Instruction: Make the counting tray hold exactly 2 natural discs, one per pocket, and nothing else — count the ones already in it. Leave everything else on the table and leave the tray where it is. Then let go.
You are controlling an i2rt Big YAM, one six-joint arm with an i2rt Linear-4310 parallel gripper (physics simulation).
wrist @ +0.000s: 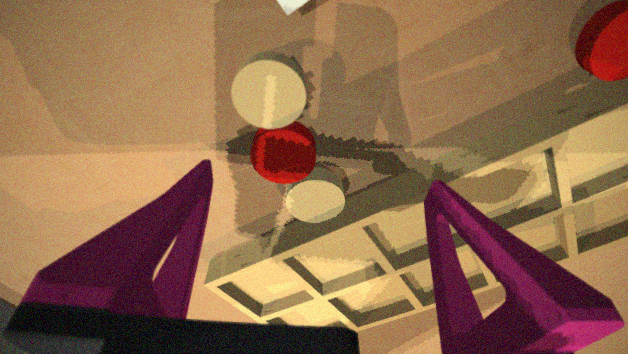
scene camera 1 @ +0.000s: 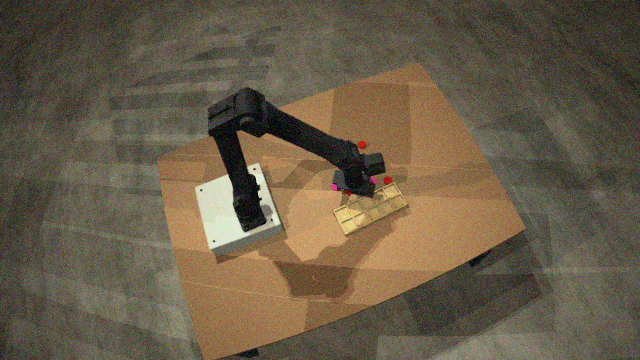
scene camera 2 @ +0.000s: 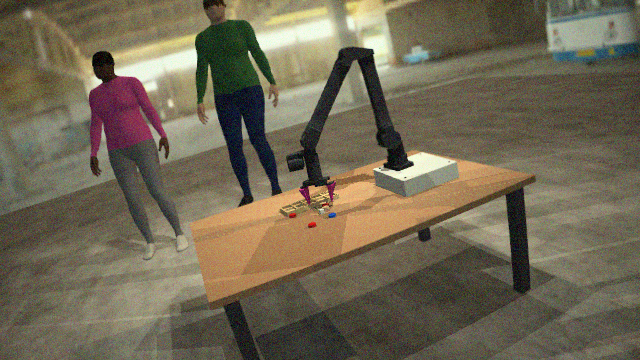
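Observation:
The gripper (scene camera 1: pixel 354 184) (scene camera 2: pixel 320 203) (wrist: pixel 321 173) is open and empty, its magenta fingertips wide apart above a short row of discs beside the tray. In the wrist view, one natural disc (wrist: pixel 268 94) lies farthest from the tray, a red disc (wrist: pixel 283 152) is in the middle, and another natural disc (wrist: pixel 316 201) lies close to the tray's long side. The pale yellow counting tray (scene camera 1: pixel 370 213) (scene camera 2: pixel 285 212) (wrist: pixel 322 298) has two rows of pockets. The left-end pockets in the wrist view show no disc; others are partly hidden or shadowed, and pale discs there are hard to tell.
A white cube (scene camera 2: pixel 321 211) (wrist: pixel 291 4) lies beyond the row. A blue disc (scene camera 2: pixel 332 215) is near it. A second red disc (scene camera 1: pixel 388 180) (scene camera 2: pixel 292 215) (wrist: pixel 607 45) lies by the tray's far end. A third red disc (scene camera 1: pixel 362 144) (scene camera 2: pixel 312 225) lies farther out.

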